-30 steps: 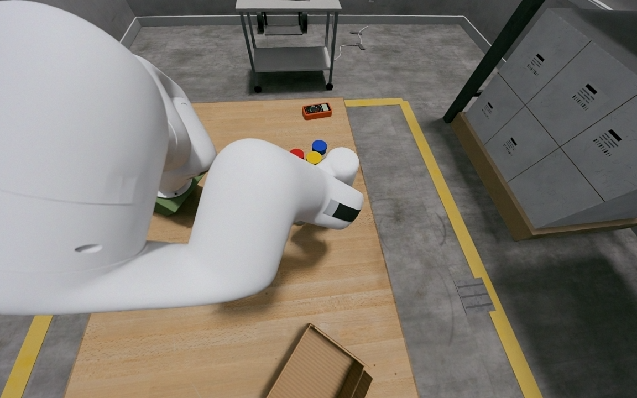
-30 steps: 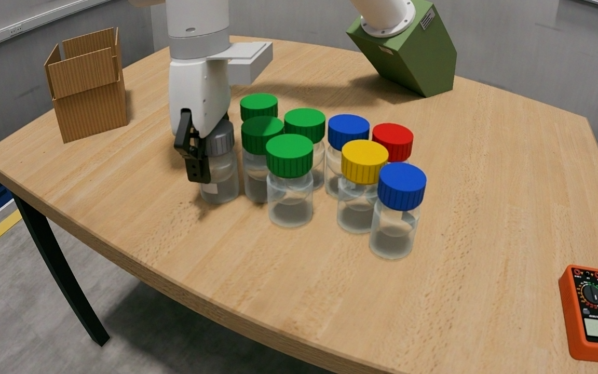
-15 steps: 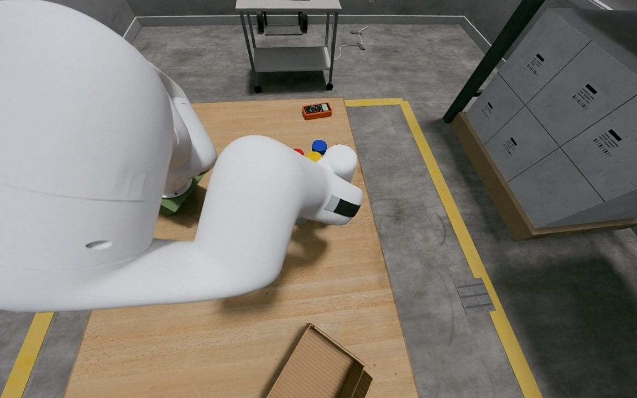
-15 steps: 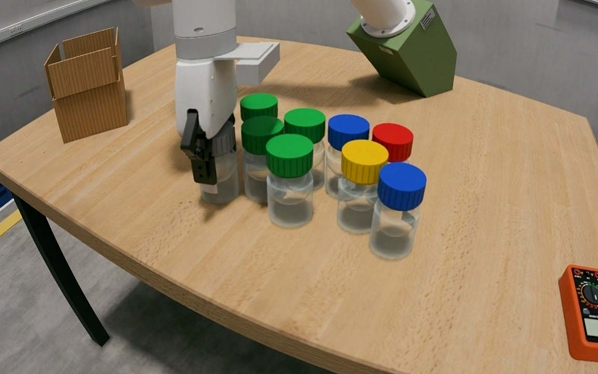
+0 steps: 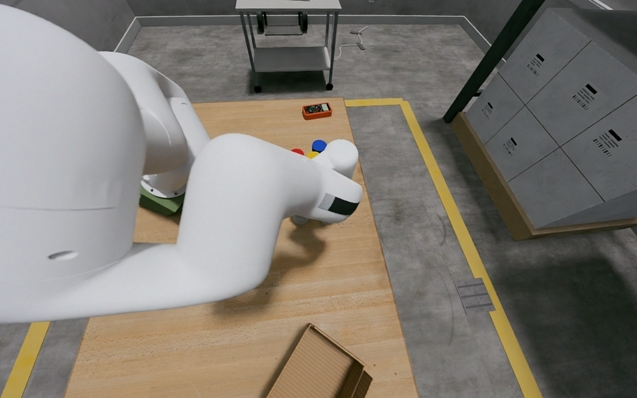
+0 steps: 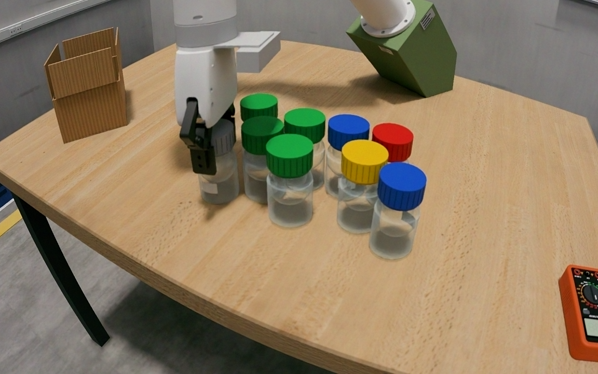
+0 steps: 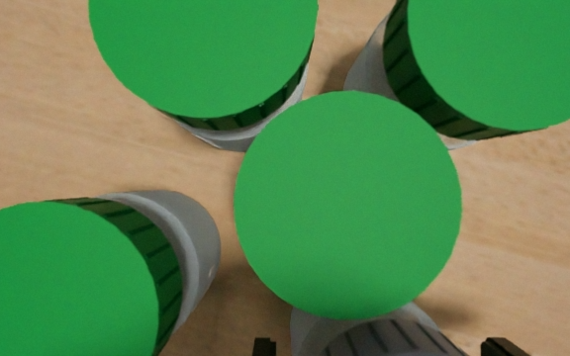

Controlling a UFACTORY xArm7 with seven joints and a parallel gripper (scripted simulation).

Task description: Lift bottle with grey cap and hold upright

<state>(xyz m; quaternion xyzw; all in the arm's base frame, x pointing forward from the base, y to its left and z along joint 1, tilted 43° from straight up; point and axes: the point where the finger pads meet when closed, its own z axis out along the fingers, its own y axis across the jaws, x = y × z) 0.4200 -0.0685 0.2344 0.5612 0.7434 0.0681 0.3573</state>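
Now: hand 3 cm above the grey-capped bottle. The rest, counted from my hand: orange multimeter 53 cm to the left, 9 cm ahead, 6 cm below; then yellow-capped bottle 19 cm to the left, 3 cm below, 1 cm behind; then red-capped bottle 22 cm to the left, 7 cm behind, 3 cm below.
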